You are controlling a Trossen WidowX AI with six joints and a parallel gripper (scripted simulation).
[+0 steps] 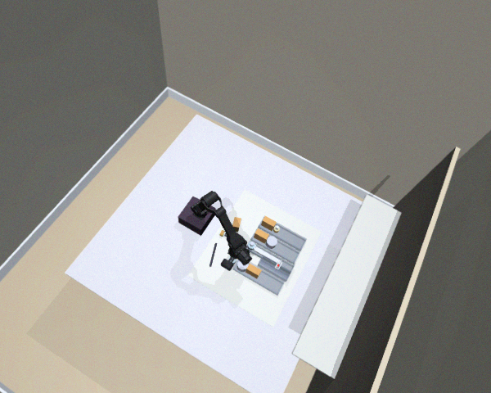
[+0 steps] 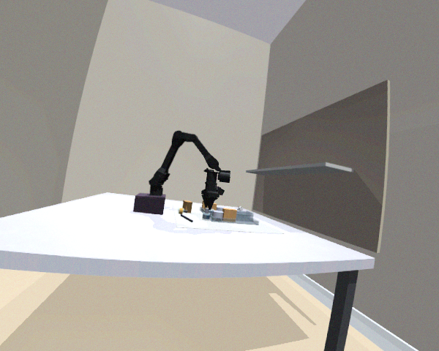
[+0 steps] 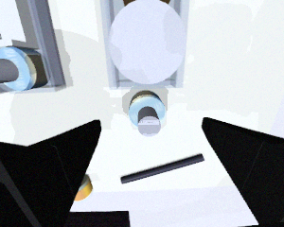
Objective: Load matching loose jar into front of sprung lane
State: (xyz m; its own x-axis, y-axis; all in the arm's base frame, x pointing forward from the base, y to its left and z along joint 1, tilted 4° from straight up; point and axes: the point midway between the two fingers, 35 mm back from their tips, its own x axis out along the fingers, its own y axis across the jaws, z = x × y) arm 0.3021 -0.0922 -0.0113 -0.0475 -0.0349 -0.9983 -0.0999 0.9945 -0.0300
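Now: the black rod 110 mm behind my gripper tip, 60 mm below it and 30 mm to the right of it. The rest, counted from my gripper tip: pusher plate 150 mm ahead, 120 mm to the left, 10 mm below.
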